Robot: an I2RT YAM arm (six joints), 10 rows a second.
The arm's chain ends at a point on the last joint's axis. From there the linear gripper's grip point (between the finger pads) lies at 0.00 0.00 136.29 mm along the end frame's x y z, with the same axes.
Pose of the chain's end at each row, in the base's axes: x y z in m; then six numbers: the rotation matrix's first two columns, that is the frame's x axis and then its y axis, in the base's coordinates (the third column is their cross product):
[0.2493 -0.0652 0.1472 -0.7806 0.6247 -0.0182 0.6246 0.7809 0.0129]
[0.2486 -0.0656 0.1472 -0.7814 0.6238 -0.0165 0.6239 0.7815 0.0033]
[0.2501 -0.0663 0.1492 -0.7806 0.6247 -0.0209 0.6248 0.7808 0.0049]
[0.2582 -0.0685 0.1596 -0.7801 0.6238 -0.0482 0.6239 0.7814 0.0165]
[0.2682 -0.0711 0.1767 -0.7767 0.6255 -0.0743 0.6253 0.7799 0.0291]
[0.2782 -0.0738 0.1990 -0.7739 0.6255 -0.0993 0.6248 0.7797 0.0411]
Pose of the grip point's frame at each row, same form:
[0.2523 -0.0654 0.0109 -0.7806 0.6247 -0.0182 0.6246 0.7809 0.0129]
[0.2506 -0.0667 0.0109 -0.7814 0.6238 -0.0165 0.6239 0.7815 0.0033]
[0.2527 -0.0676 0.0129 -0.7806 0.6247 -0.0209 0.6248 0.7808 0.0049]
[0.2647 -0.0708 0.0235 -0.7801 0.6238 -0.0482 0.6239 0.7814 0.0165]
[0.2786 -0.0744 0.0408 -0.7767 0.6255 -0.0743 0.6253 0.7799 0.0291]
[0.2923 -0.0779 0.0635 -0.7739 0.6255 -0.0993 0.6248 0.7797 0.0411]

